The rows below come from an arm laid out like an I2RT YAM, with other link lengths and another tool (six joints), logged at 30 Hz.
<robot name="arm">
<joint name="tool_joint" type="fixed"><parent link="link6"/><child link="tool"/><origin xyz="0.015 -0.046 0.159" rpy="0 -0.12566 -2.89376"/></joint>
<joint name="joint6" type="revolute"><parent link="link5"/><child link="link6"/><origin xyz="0 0.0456 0.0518" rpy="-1.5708 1.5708 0"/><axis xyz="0 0 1"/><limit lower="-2.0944" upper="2.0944"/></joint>
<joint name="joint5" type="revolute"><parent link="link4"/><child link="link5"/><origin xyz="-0.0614 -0.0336 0.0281" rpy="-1.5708 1.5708 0"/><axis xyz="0 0 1"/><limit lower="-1.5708" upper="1.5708"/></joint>
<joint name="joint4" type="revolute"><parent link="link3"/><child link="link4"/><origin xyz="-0.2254 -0.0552 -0.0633" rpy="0 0 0"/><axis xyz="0 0 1"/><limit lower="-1.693" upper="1.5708"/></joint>
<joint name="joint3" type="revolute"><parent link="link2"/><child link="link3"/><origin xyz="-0.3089 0 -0.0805" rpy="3.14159 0 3.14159"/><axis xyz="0 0 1"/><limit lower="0" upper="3.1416"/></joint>
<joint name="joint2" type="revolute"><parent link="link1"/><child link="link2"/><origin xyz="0.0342 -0.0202 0.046" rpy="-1.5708 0 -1.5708"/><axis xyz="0 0 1"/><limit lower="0" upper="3.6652"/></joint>
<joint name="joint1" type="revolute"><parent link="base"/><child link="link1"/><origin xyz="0 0 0.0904" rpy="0 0 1.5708"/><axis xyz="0 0 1"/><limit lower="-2.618" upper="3.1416"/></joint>
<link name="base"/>
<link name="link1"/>
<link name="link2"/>
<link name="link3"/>
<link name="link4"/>
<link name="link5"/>
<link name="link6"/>
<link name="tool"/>
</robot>
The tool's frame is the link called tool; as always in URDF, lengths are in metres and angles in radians.
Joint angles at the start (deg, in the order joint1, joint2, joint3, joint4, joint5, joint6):
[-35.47, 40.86, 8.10, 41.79, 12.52, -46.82]
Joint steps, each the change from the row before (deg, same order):
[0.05, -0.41, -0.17, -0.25, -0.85, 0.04]
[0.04, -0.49, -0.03, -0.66, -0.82, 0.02]
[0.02, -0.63, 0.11, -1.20, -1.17, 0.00]
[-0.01, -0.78, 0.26, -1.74, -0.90, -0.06]
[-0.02, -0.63, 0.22, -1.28, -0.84, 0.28]
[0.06, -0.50, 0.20, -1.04, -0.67, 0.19]
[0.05, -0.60, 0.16, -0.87, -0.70, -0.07]
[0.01, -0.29, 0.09, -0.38, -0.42, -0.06]
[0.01, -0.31, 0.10, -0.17, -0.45, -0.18]
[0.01, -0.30, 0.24, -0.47, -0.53, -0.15]
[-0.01, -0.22, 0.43, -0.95, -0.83, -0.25]
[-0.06, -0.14, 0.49, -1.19, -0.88, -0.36]
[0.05, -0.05, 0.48, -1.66, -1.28, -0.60]
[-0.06, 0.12, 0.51, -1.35, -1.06, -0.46]
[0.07, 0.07, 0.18, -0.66, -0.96, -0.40]
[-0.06, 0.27, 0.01, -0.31, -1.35, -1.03]
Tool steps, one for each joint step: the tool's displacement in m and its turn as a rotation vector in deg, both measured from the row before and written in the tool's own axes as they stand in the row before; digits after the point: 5 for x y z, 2 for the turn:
[-0.00136, 0.00286, -0.00175, -0.75, -0.47, 0.14]
[-0.00093, 0.00295, -0.00182, -0.83, -0.30, 0.09]
[-0.00097, 0.00429, -0.00233, -1.25, -0.26, 0.08]
[0.00017, 0.00367, -0.00251, -1.13, 0.10, -0.03]
[-0.00089, 0.00292, -0.00189, -0.89, -0.08, 0.33]
[-0.00095, 0.00260, -0.00150, -0.77, -0.10, 0.25]
[-0.00154, 0.00218, -0.00158, -0.70, -0.31, 0.01]
[-0.00110, 0.00110, -0.00072, -0.37, -0.23, -0.01]
[-0.00202, 0.00059, -0.00049, -0.28, -0.45, -0.12]
[-0.00198, 0.00097, -0.00046, -0.43, -0.35, -0.09]
[-0.00161, 0.00235, -0.00057, -0.88, -0.19, -0.17]
[-0.00069, 0.00283, -0.00066, -1.04, 0.02, -0.28]
[0.00057, 0.00589, -0.00152, -1.80, 0.21, -0.43]
[0.00039, 0.00430, -0.00072, -1.42, 0.23, -0.32]
[-0.00036, 0.00415, -0.00080, -1.20, -0.13, -0.25]
[0.00027, 0.00522, -0.00081, -1.50, -0.28, -0.85]

